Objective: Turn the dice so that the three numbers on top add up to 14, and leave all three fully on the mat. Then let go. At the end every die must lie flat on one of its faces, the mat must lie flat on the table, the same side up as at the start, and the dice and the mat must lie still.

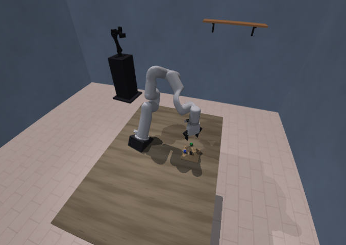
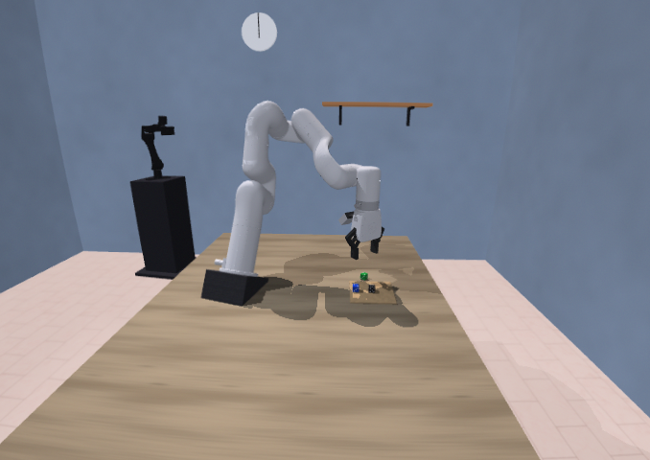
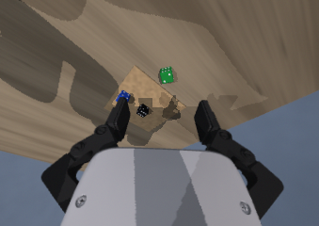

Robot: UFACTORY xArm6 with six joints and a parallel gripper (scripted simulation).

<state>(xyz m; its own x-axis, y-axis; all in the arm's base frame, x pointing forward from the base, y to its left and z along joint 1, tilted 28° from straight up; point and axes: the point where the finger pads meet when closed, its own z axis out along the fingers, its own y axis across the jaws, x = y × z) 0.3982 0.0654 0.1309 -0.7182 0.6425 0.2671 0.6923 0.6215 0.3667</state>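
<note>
Now: the green die 1 cm to the left of my hand and 9 cm below it. From my hand the other things lie so: black die: 3 cm ahead, 9 cm to the right, 9 cm below; tan mat: 3 cm ahead, 9 cm to the right, 10 cm below; blue die: 2 cm behind, 9 cm to the right, 9 cm below.
</note>
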